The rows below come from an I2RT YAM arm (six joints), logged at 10 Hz.
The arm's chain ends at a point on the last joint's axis. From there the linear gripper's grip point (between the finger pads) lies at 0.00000 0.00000 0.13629 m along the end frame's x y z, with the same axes.
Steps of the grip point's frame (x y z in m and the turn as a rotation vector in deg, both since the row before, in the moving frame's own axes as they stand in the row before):
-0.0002, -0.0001, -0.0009, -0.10, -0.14, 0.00
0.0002, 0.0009, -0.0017, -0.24, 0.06, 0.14
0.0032, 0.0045, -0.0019, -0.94, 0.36, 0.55
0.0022, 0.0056, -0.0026, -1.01, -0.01, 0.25
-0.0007, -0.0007, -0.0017, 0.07, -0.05, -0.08
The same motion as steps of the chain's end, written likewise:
0.0001, -0.0003, -0.0009, -0.10, -0.14, 0.00
0.0001, 0.0003, -0.0017, -0.24, 0.06, 0.14
0.0024, 0.0023, -0.0019, -0.94, 0.36, 0.55
0.0022, 0.0032, -0.0026, -1.01, -0.01, 0.25
-0.0006, -0.0005, -0.0017, 0.07, -0.05, -0.08

